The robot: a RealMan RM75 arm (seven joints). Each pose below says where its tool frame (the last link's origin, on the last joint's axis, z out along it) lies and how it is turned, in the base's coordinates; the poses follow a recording.
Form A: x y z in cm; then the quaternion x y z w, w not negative.
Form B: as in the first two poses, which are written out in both.
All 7 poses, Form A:
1: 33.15, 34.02, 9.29, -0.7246, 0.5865, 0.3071, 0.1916
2: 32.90, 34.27, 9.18, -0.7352, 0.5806, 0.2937, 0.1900
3: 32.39, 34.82, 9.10, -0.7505, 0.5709, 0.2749, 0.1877
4: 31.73, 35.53, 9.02, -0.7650, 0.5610, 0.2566, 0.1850
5: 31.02, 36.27, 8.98, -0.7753, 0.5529, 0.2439, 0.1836
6: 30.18, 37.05, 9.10, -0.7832, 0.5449, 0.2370, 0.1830
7: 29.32, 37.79, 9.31, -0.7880, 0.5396, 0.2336, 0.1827
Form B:
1: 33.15, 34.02, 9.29, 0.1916, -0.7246, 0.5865, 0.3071
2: 32.90, 34.27, 9.18, 0.1900, -0.7352, 0.5806, 0.2937
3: 32.39, 34.82, 9.10, 0.1877, -0.7505, 0.5709, 0.2749
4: 31.73, 35.53, 9.02, 0.1850, -0.7650, 0.5610, 0.2566
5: 31.02, 36.27, 8.98, 0.1836, -0.7753, 0.5529, 0.2439
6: 30.18, 37.05, 9.10, 0.1830, -0.7832, 0.5449, 0.2370
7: 29.32, 37.79, 9.31, 0.1827, -0.7880, 0.5396, 0.2336
